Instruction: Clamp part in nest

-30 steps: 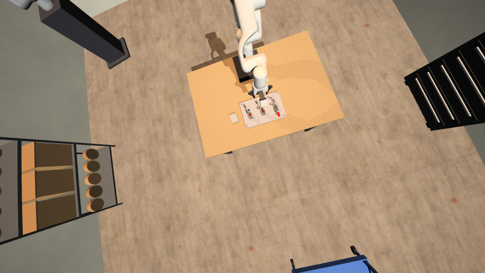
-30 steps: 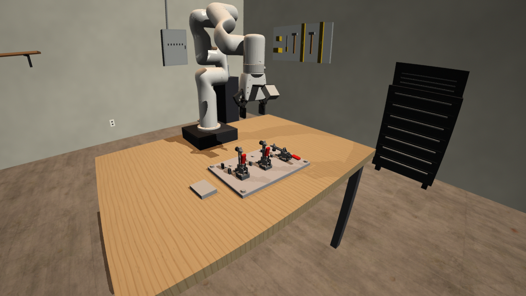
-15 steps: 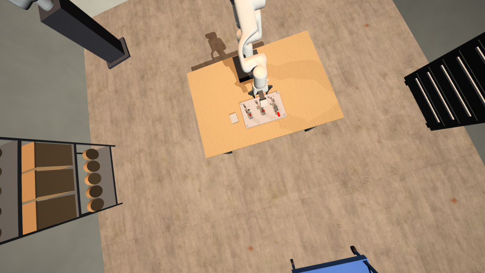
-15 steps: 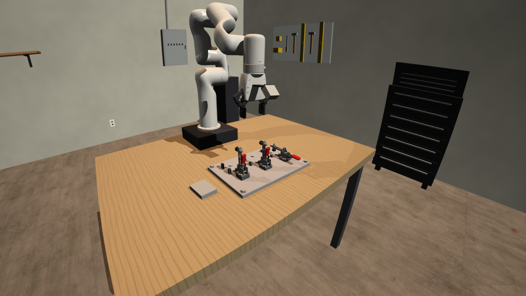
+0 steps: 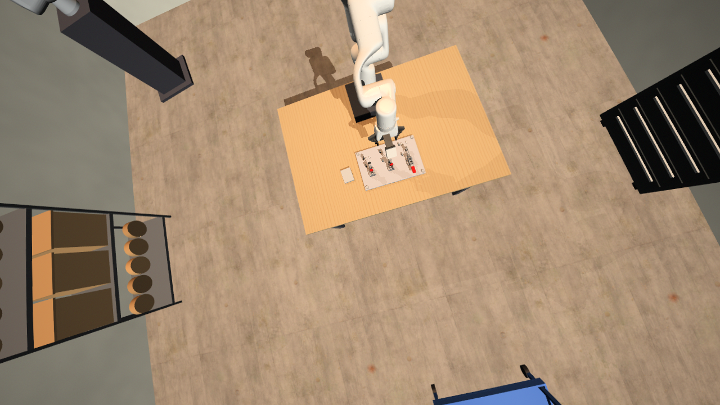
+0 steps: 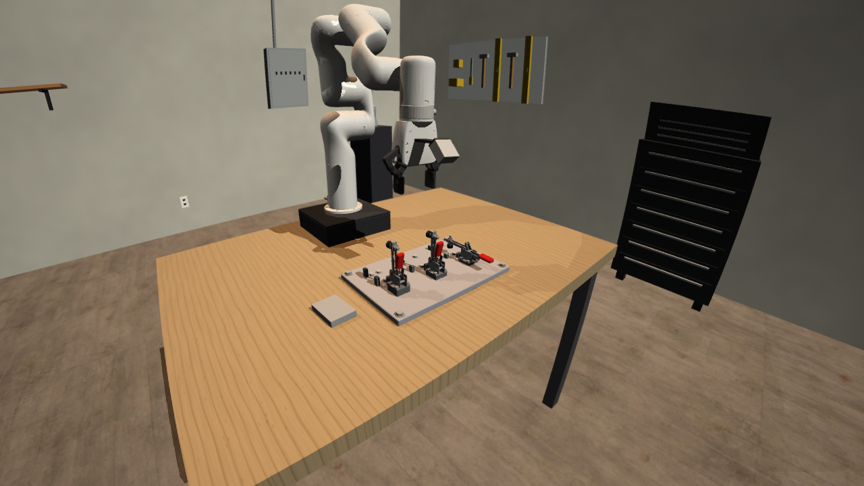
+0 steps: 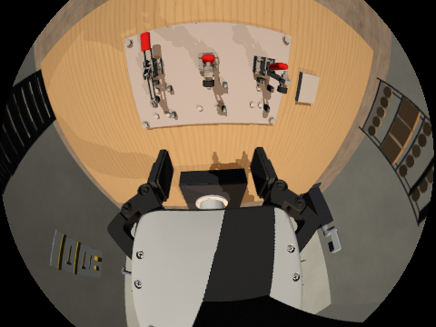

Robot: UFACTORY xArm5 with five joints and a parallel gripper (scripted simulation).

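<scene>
The flat part is 260 mm to the right of my hand and 210 mm below it. Round my hand: grey fixture plate 50 mm ahead, 10 mm to the right, 210 mm below.
</scene>
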